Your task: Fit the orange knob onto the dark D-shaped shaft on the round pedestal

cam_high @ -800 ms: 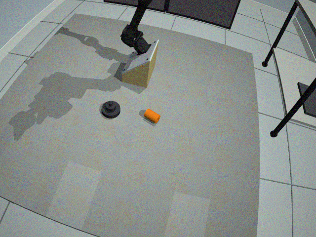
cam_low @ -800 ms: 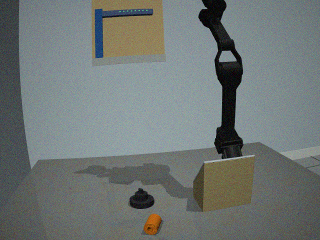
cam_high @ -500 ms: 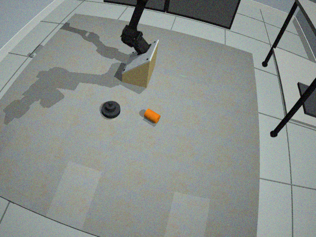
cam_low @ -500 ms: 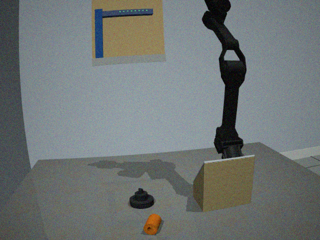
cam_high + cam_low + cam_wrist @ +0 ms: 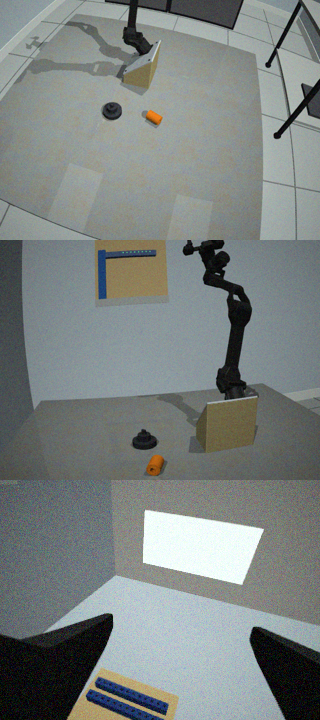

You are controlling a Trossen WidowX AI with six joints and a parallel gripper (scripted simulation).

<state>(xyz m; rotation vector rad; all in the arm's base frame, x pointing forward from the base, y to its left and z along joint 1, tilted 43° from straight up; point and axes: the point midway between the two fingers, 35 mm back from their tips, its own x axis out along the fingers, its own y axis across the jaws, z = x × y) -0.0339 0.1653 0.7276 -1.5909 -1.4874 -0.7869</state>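
Right now my gripper tip is 790 mm above the orange knob, 540 mm to the right of it and 210 mm short of it. Round my gripper tip: dark round pedestal: 780 mm below, 360 mm to the left, 250 mm ahead.
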